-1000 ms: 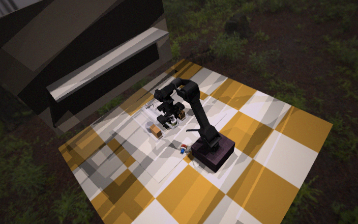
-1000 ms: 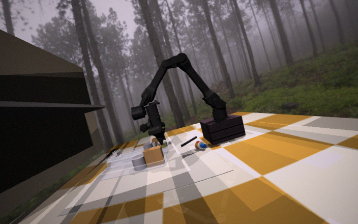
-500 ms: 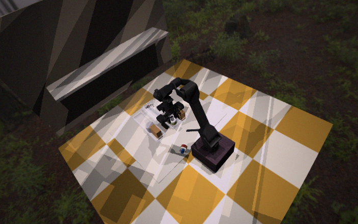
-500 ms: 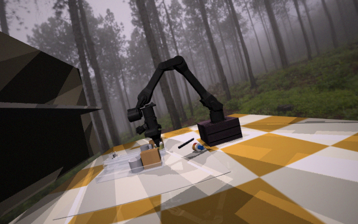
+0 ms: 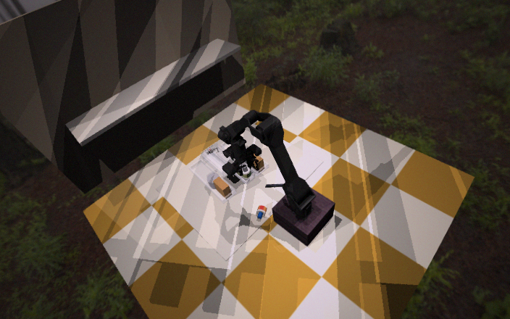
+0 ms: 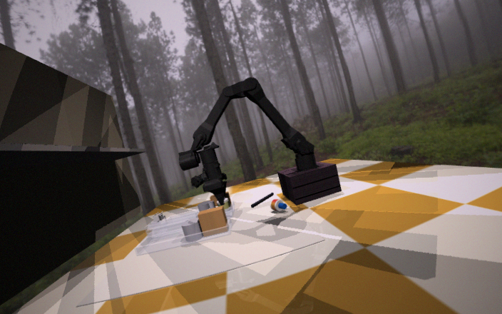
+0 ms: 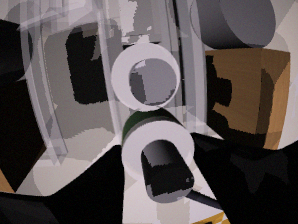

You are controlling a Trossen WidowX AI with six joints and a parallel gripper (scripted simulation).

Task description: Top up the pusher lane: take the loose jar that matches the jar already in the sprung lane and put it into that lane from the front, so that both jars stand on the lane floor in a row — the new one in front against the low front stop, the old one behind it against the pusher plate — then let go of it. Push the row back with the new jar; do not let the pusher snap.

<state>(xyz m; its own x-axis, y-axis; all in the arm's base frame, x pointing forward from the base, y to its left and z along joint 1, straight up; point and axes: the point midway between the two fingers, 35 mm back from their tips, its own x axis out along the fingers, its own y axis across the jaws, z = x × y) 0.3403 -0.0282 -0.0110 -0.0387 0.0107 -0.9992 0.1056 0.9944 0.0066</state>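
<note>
Right now my gripper tip is 15 cm short of the clear lane rack, 1 cm to the right of it and 3 cm above it. The rest, counted from my gripper tip: black rod (16 cm behind, 6 cm to the right, 5 cm below).
</note>
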